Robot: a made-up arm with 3 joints. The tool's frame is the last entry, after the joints. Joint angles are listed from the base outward.
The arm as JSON. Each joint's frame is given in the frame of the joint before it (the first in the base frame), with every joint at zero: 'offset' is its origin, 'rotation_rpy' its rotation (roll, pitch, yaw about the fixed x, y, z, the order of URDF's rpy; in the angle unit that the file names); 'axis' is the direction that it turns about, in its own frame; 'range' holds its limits. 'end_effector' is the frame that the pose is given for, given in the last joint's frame.
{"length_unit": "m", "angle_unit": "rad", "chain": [
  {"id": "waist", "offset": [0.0, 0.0, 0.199], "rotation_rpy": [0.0, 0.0, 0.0], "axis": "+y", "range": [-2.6, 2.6]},
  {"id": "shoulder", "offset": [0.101, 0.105, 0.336], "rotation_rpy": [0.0, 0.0, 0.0], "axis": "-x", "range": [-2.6, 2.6]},
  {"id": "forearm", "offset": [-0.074, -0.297, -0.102], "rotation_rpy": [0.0, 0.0, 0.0], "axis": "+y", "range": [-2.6, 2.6]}
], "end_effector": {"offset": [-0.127, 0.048, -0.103], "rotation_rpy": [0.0, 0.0, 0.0]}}
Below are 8 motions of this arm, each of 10 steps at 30 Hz.
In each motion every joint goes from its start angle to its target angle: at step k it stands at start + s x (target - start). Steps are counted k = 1, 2, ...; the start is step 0. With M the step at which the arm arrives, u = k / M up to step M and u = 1 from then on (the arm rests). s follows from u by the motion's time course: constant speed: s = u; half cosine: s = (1 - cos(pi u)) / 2; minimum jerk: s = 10 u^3 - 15 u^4 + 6 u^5.
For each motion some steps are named. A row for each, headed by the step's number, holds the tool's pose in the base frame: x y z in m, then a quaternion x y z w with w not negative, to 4 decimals.
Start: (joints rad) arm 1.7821 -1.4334 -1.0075
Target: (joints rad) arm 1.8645 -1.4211 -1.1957
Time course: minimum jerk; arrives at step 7
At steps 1, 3, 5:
1: 0.0419 0.3326 0.1418 0.1130 0.2839 -0.6470 0.6986
3: 0.0371 0.3298 0.1307 0.0825 0.2717 -0.6500 0.7049
5: 0.0295 0.3247 0.1155 0.0393 0.2541 -0.6517 0.7135

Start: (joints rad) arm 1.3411 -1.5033 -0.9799
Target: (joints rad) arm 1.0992 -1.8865 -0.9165
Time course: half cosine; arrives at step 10
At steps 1, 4, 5, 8, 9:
1: 0.0797 0.3550 0.1754 0.2761 0.1291 -0.6283 0.7158
4: 0.1114 0.3857 0.1949 0.3259 0.1020 -0.6528 0.6761
5: 0.1269 0.3990 0.2064 0.3505 0.0897 -0.6626 0.6558
8: 0.1670 0.4288 0.2434 0.4163 0.0600 -0.6815 0.5989
9: 0.1738 0.4332 0.2509 0.4280 0.0552 -0.6838 0.5884

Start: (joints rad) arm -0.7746 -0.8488 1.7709
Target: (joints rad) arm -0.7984 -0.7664 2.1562
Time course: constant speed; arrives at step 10
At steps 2, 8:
2: -0.1562 -0.0984 0.3040 0.1028 0.4658 0.3910 0.7872
8: -0.1450 -0.1132 0.3400 0.0511 0.5541 0.3781 0.7399

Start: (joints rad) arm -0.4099 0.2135 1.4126
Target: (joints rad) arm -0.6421 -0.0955 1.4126
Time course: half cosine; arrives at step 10
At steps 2, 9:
2: -0.2488 -0.1385 0.5122 -0.0555 0.4689 -0.0732 0.8785
9: -0.2671 -0.1437 0.4011 0.0228 0.3781 0.0376 0.9247

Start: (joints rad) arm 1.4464 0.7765 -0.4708
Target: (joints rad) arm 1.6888 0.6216 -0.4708
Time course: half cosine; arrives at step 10
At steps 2, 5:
2: 0.3203 -0.2487 0.2712 -0.2101 0.4446 0.3067 0.8150
5: 0.3037 -0.2474 0.2394 -0.1795 0.4898 0.2917 0.8018

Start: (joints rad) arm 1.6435 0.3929 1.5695
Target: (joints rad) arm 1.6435 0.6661 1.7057
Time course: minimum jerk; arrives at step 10
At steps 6, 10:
6: 0.5040 -0.0848 0.2264 0.2856 -0.9551 0.0027 0.0787
10: 0.5223 -0.0675 0.2191 0.3268 -0.9400 0.0102 0.0979

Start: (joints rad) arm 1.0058 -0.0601 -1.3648
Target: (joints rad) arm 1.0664 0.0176 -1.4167
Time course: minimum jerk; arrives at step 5
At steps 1, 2, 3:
1: 0.1183 -0.1299 0.1526 0.0104 -0.1782 -0.0258 0.9836
2: 0.1235 -0.1351 0.1521 0.0064 -0.1772 -0.0165 0.9840
3: 0.1311 -0.1423 0.1512 0.0012 -0.1756 -0.0033 0.9845

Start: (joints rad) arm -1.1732 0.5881 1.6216
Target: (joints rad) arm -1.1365 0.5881 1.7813
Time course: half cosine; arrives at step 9
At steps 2, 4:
2: -0.4869 -0.0845 0.3332 -0.0479 0.2235 -0.2858 0.9306
4: -0.4861 -0.0821 0.3458 -0.0427 0.2505 -0.2867 0.9237

